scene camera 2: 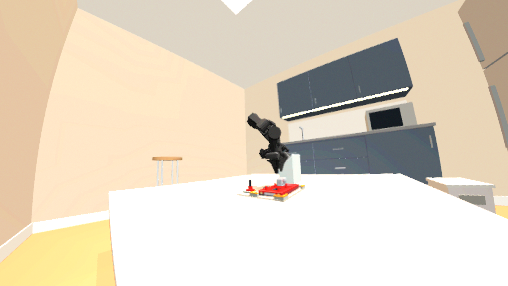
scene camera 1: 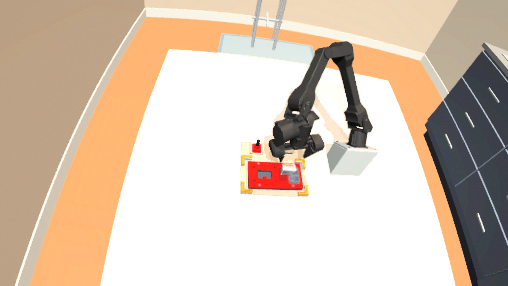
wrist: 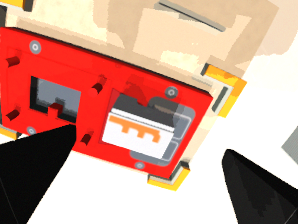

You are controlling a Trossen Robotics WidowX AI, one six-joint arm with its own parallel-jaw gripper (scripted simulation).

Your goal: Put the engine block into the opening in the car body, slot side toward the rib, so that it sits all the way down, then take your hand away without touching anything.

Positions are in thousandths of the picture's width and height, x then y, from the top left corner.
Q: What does my gripper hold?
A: Nothing.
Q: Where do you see a red car body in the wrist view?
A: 193, 373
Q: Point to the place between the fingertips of my gripper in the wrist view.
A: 505, 645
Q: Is my gripper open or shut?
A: Open.
